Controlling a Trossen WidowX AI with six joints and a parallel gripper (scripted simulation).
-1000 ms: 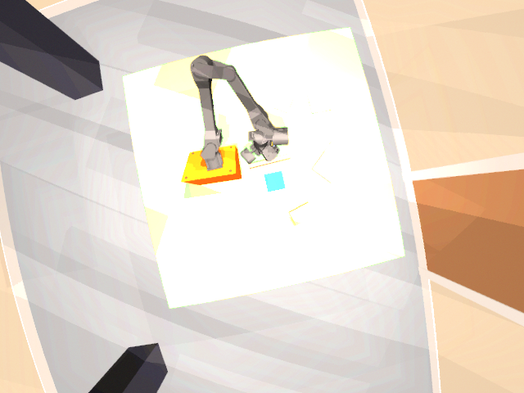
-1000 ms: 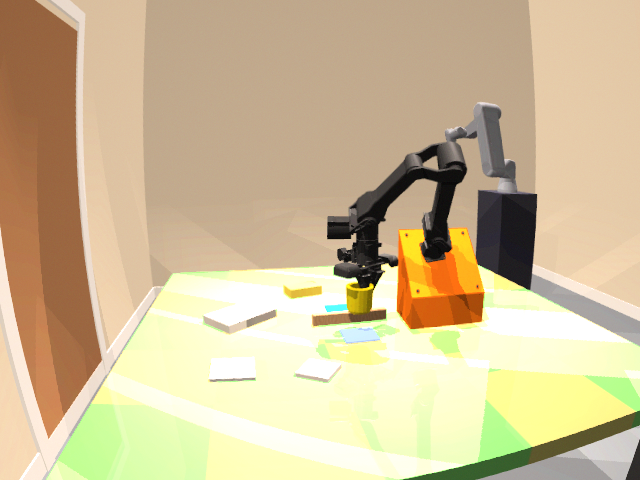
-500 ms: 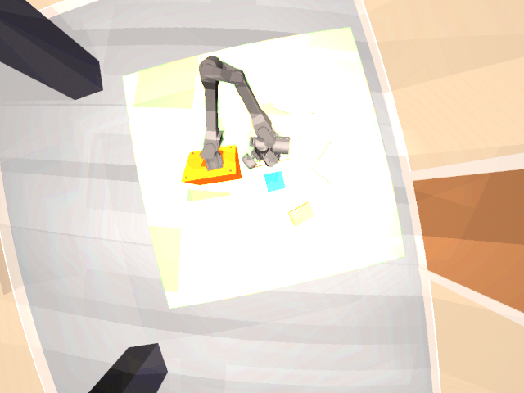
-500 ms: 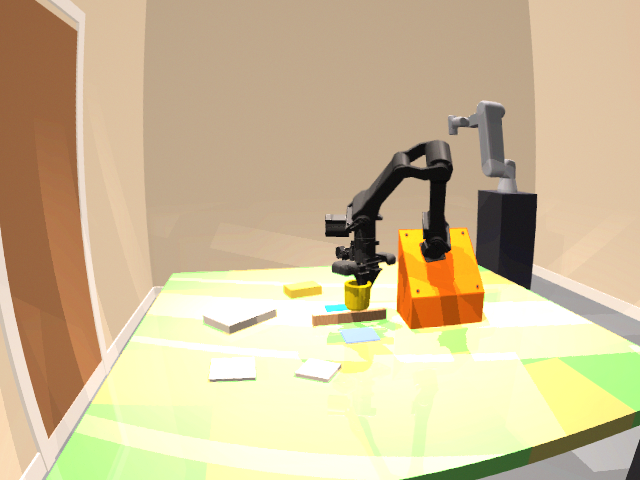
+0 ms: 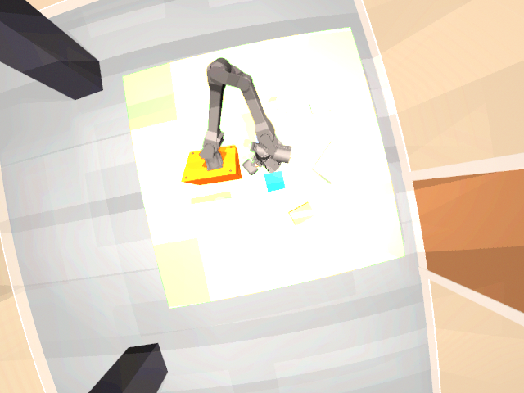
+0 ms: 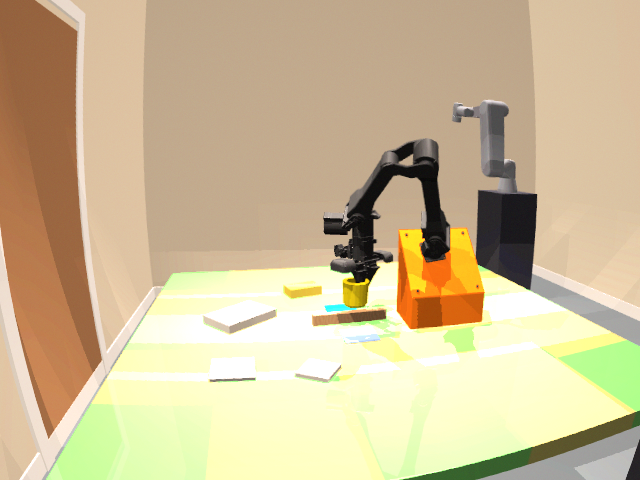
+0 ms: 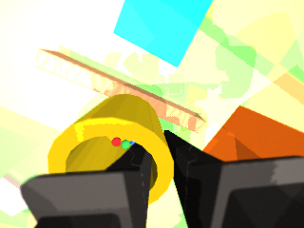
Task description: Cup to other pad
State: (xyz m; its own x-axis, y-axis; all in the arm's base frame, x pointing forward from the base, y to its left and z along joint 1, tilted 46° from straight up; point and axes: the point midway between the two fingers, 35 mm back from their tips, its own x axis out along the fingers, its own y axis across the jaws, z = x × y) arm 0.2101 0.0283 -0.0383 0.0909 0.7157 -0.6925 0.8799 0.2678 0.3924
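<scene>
Right now the cyan pad is 40 mm ahead of my gripper tip, 110 mm to the right of it and 100 mm below it. The rest, counted from my gripper tip: wooden bar 40 mm ahead, 10 mm to the right, 80 mm below; then yellow cup 20 mm ahead, 10 mm to the left; then white slab 340 mm ahead, 80 mm to the right, 80 mm below.
</scene>
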